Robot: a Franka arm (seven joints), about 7 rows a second.
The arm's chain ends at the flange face. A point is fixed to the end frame.
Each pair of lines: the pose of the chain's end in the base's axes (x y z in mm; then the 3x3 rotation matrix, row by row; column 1 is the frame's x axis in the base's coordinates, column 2 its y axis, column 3 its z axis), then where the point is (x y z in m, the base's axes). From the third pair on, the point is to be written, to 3 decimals.
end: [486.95 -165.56 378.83], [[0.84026 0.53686 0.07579], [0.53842 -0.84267 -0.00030], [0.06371 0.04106 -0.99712]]
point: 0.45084 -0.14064 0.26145
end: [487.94 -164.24 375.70], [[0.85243 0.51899 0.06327], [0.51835 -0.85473 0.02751], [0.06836 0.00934 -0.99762]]
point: 0.45091 -0.13511 0.25958
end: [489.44 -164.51 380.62], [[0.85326 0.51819 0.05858], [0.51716 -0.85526 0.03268], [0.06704 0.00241 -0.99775]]
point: 0.452 -0.135 0.265
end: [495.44 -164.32 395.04], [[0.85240 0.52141 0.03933], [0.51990 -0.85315 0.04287], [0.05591 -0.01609 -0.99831]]
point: 0.456 -0.134 0.280
